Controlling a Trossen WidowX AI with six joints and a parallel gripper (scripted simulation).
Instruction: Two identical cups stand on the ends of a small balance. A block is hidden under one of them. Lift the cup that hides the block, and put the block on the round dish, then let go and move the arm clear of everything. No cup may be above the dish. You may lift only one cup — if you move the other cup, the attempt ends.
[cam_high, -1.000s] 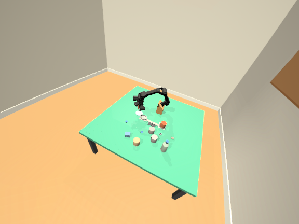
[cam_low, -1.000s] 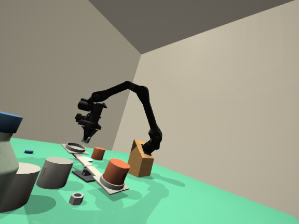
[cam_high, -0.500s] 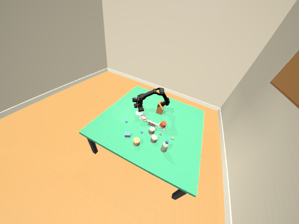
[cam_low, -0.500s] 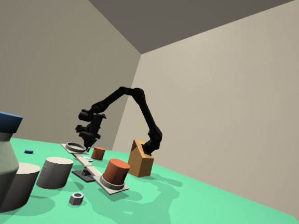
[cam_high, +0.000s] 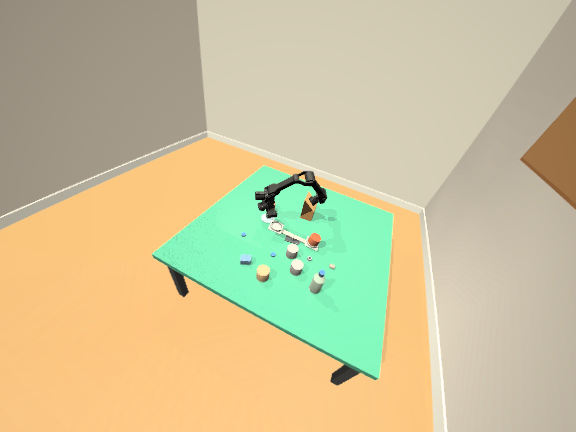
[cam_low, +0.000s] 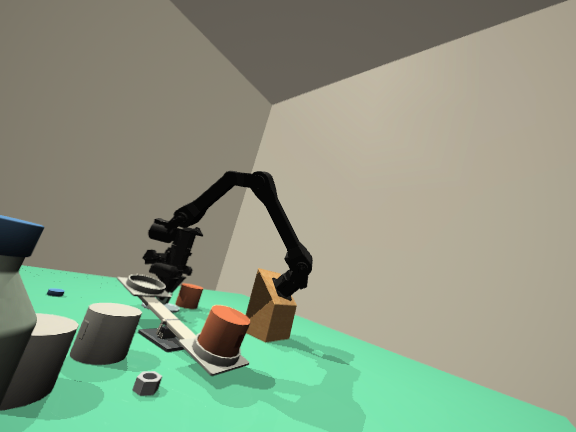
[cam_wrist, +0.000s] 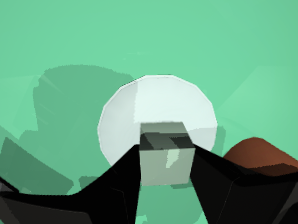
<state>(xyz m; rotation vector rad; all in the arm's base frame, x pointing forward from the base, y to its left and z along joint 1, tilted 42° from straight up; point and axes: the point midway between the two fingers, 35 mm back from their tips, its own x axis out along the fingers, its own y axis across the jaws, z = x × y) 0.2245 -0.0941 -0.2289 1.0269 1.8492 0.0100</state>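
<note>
The pale round dish is 20 mm below my gripper tip. From my gripper tip the other things lie so: pale green block (10 mm above); balance (70 mm ahead, 250 mm to the left, 10 mm above); blue block (390 mm ahead, 100 mm to the left).
</note>
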